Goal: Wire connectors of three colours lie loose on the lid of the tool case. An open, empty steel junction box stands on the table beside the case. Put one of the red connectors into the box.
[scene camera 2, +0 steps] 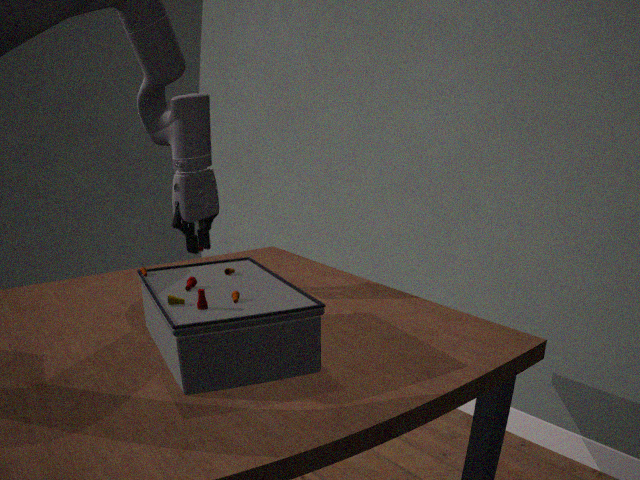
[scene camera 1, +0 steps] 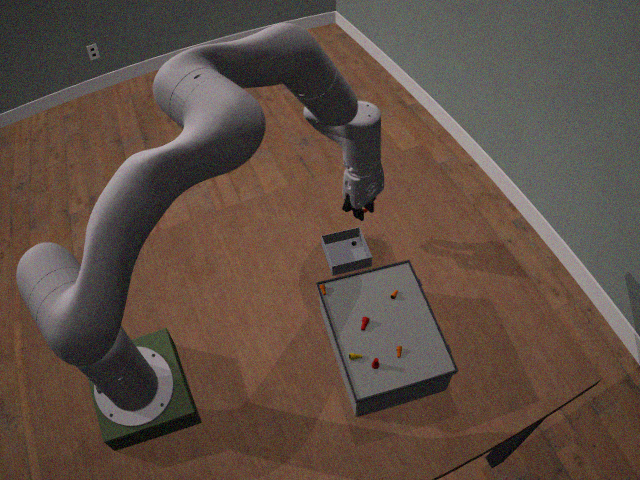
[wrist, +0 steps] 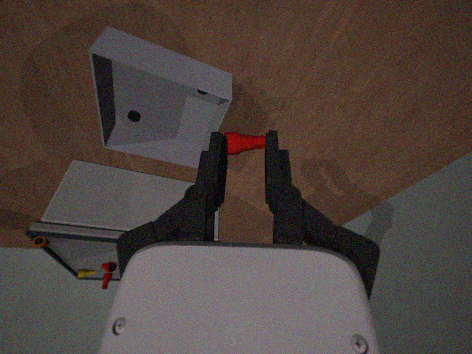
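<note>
My gripper (scene camera 1: 359, 210) (scene camera 2: 198, 249) (wrist: 245, 145) is shut on a red connector (wrist: 240, 142), gripped end to end between the fingertips. It hangs in the air above the table, at the far side of the junction box in scene camera 1. The grey junction box (scene camera 1: 352, 267) (wrist: 165, 62) is open and empty; in the wrist view it lies left of the fingertips. It does not show in scene camera 2. Two more red connectors lie on the case lid: one (scene camera 1: 364, 323) (scene camera 2: 191, 282) near the middle, the other (scene camera 1: 375, 363) (scene camera 2: 202, 300) standing upright near the front.
The tool case (scene camera 1: 403, 397) (scene camera 2: 248, 351) (wrist: 125, 195) stands close beside the box. On its lid are a yellow connector (scene camera 1: 354, 356) (scene camera 2: 175, 300) and three orange ones (scene camera 1: 323, 289) (scene camera 1: 394, 294) (scene camera 1: 399, 351). The arm's green base (scene camera 1: 155, 338) is at the left in scene camera 1.
</note>
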